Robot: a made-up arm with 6 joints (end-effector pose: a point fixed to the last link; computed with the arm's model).
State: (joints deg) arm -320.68 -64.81 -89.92 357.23 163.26 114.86
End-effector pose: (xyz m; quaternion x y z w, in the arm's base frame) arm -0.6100 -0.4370 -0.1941 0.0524 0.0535 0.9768 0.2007
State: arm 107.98 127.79 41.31 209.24 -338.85 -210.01
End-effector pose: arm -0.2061 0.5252 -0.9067 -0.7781 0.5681 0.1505 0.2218
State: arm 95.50 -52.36 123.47 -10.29 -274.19 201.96
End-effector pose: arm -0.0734 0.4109 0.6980 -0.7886 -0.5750 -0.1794 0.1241
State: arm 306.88 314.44 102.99 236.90 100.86 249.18
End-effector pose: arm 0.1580 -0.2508 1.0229 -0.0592 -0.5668 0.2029 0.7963
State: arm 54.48 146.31 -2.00 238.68 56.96 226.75
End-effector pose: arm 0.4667 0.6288 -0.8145 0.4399 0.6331 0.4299 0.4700
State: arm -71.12 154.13 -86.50 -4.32 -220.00 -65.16
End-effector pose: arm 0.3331 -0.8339 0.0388 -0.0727 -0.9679 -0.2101 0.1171
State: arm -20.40 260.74 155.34 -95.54 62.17 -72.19
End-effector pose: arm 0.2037 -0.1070 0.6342 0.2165 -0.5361 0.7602 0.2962
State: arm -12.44 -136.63 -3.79 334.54 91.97 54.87
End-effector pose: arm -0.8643 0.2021 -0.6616 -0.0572 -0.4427 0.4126 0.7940
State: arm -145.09 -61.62 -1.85 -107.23 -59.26 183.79
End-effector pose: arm 1.0159 0.5586 0.8544 -0.1682 0.4936 -0.6649 0.5348
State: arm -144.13 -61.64 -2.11 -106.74 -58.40 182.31
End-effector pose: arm 1.0089 0.5779 0.8504 -0.1866 0.4892 -0.6632 0.5349
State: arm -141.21 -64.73 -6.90 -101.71 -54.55 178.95
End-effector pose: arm 1.0279 0.6706 0.7169 -0.3001 0.4900 -0.6333 0.5184
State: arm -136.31 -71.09 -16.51 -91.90 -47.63 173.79
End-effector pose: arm 1.0173 0.8115 0.4260 -0.4939 0.4793 -0.5546 0.4678
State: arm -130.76 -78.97 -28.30 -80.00 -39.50 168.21
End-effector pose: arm 0.9162 0.9008 0.0601 -0.6815 0.4504 -0.4351 0.3788
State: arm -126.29 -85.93 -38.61 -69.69 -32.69 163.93
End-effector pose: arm 0.7711 0.8894 -0.2373 -0.7969 0.4251 -0.3239 0.2816
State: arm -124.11 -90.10 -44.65 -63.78 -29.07 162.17
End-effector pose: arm 0.6756 0.8392 -0.3924 -0.8411 0.4200 -0.2627 0.2170
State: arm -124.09 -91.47 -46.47 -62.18 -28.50 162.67
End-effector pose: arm 0.6540 0.8101 -0.4371 -0.8456 0.4311 -0.2481 0.1939
